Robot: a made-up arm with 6 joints.
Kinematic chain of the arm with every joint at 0, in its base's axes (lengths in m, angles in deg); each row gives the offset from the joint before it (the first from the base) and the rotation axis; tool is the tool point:
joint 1: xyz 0 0 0.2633 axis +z
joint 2: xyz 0 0 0 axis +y
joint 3: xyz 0 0 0.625 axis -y
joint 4: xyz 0 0 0 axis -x
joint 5: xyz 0.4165 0 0 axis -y
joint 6: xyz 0 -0.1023 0 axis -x
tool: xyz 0 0 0
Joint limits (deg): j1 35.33..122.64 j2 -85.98..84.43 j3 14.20..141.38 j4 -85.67..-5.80 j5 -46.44..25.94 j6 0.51..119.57
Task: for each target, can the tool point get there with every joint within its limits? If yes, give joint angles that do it. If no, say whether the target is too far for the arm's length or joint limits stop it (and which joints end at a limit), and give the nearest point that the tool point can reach.
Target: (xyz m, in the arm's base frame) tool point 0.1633 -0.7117 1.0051
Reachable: yes | joints 99.81 -51.62 85.20 -67.18 -20.95 35.56
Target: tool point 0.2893 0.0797 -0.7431
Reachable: no: joint limits stop it (at a limit: joint 1, joint 2, joint 3) | nearest point 0.5535 0.3737 -0.1022 | short by 0.753 m
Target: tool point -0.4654 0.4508 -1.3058
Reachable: no: too far | nearest point -0.3532 0.5658 -0.1025 | short by 1.214 m
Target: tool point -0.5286 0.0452 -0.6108
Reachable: no: joint limits stop it (at a limit: joint 1, joint 2, joint 3, joint 4) | nearest point -0.3532 0.5658 -0.1025 | short by 0.748 m
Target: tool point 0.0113 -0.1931 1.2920
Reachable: yes | joints 62.56 -10.29 90.76 -14.60 3.14 10.85
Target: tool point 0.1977 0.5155 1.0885
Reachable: yes | joints 74.15 17.84 62.69 -61.12 -40.62 61.25
